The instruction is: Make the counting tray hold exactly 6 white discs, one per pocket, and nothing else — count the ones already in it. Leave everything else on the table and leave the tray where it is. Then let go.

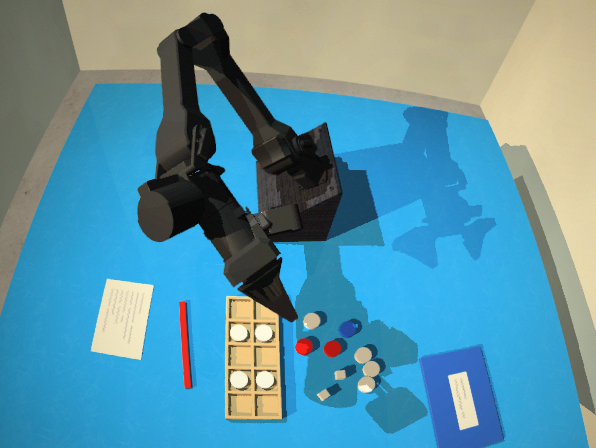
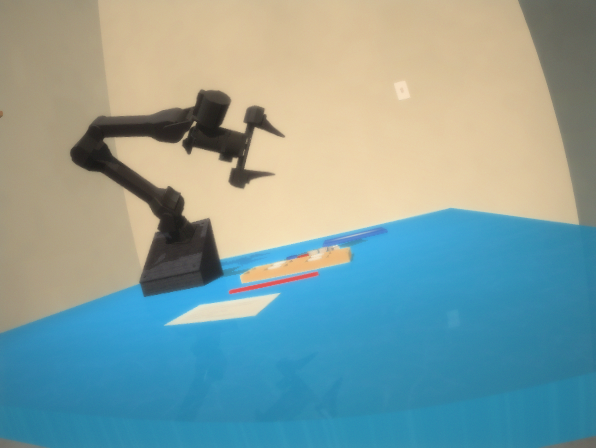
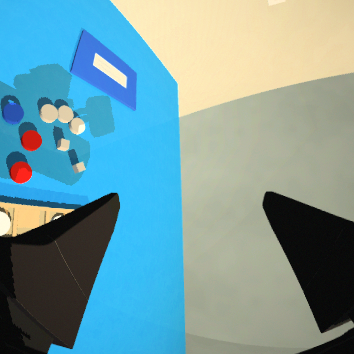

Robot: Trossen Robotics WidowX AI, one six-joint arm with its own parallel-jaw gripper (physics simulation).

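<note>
The wooden counting tray [image 1: 253, 356] [image 2: 300, 267] has two columns of five pockets. White discs fill both pockets of its second row, left [image 1: 239, 332] and right [image 1: 264, 332], and of its fourth row, left [image 1: 239, 379] and right [image 1: 265, 379]. The other rows show bare pockets. One loose white disc [image 1: 312, 320] lies right of the tray. Three more, an upper [image 1: 363, 355] [image 3: 49, 113], a middle [image 1: 371, 369] [image 3: 65, 114] and a lower [image 1: 366, 384] [image 3: 77, 126], lie close together farther right. My gripper [image 2: 279, 155] [image 3: 193, 199] is wide open and empty, high above the table.
Two red discs [image 1: 304, 346] [image 1: 332, 348], a blue disc [image 1: 349, 328] and two small pale blocks [image 1: 340, 374] [image 1: 324, 394] lie among the loose white discs. A red bar [image 1: 185, 345] and a paper sheet [image 1: 122, 320] lie left of the tray; a blue book [image 1: 436, 390] lies far right.
</note>
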